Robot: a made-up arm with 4 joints.
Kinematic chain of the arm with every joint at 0, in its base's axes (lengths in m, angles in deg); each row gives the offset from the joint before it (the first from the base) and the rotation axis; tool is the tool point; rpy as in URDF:
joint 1: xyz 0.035 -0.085 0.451 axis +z
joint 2: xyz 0.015 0.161 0 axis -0.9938 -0.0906 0.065
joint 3: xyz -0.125 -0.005 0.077 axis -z
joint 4: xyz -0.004 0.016 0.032 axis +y
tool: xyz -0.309 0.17 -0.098 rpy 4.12 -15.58 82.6
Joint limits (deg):
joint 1: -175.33..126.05
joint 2: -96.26..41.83
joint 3: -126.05..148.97
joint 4: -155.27..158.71
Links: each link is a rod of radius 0.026 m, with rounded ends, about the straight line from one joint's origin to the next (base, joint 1, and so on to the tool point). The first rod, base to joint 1, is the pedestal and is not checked.
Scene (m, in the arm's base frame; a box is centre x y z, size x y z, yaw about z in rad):
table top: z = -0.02
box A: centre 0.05 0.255 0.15 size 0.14 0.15 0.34 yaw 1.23
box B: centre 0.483 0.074 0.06 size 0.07 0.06 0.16 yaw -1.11
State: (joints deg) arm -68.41 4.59 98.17 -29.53
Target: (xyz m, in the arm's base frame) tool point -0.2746 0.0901 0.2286
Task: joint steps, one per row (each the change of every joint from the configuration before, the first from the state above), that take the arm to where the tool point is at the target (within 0.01 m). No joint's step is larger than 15 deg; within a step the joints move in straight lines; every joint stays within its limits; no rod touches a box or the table.
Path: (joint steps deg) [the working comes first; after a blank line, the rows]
Joints at the target: 52.42 13.30 55.56 -42.25
Straight joint move there: touches box A.

1: 12.97 7.23 0.48 -8.19
2: 12.97 7.23 0.49 -8.18
3: 12.97 7.22 0.48 -8.19
4: 12.96 7.23 0.49 -8.19
5: 12.97 7.23 0.48 -8.18
6: 14.00 -6.86 -11.26 7.05
7: 14.00 -6.85 -11.25 7.05
8: 14.00 -6.86 -11.26 7.05
9: 13.99 -6.86 -11.26 7.06

